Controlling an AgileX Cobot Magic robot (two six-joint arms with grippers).
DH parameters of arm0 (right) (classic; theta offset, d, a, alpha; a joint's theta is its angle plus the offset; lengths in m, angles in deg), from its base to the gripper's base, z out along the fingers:
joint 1: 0 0.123 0 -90
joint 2: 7.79 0 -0.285 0
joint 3: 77.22 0 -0.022 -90
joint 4: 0 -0.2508 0 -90
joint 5: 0 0 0.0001 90
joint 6: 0 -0.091 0 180
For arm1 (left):
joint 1: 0 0.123 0 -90
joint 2: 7.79 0 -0.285 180
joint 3: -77.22 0 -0.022 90
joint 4: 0 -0.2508 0 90
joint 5: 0 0 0.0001 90
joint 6: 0 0.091 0 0
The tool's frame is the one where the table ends.
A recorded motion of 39 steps. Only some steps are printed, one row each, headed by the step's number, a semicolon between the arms.
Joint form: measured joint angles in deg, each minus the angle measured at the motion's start. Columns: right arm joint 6, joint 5, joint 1, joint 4, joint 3, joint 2; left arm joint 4, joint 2, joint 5, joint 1, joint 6, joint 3.
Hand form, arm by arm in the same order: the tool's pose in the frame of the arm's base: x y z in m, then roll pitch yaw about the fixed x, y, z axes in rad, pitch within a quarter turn. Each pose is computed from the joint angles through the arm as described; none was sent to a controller.
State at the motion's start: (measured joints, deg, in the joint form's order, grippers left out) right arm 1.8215 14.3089 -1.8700 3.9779 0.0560 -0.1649; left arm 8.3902 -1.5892 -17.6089 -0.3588 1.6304 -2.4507
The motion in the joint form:
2: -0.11 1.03 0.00 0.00 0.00 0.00; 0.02 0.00 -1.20 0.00 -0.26 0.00
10: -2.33 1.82 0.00 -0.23 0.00 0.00; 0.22 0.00 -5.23 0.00 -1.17 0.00
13: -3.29 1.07 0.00 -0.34 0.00 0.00; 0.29 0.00 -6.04 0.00 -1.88 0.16
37: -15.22 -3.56 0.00 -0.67 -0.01 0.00; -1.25 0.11 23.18 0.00 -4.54 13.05
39: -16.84 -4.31 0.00 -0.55 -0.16 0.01; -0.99 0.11 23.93 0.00 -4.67 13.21
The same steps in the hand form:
2: 0.0507 0.0000 0.2366 -0.2714 1.2006 -0.3031; 0.0491 0.0040 0.2288 -0.3108 1.1531 -0.2930
10: 0.0503 0.0000 0.2378 -0.1560 1.1962 -0.1806; 0.0464 0.0050 0.2346 -0.3067 1.0803 -0.2859
13: 0.0507 -0.0001 0.2367 -0.1118 1.2116 -0.1340; 0.0456 0.0052 0.2366 -0.3211 1.0600 -0.3021
37: 0.0529 -0.0008 0.2298 0.5481 1.2453 0.5509; 0.0392 -0.0014 0.2671 -0.6987 1.3065 -0.7347
39: 0.0531 -0.0008 0.2295 0.6313 1.2394 0.6363; 0.0391 -0.0015 0.2668 -0.7426 1.3098 -0.7805

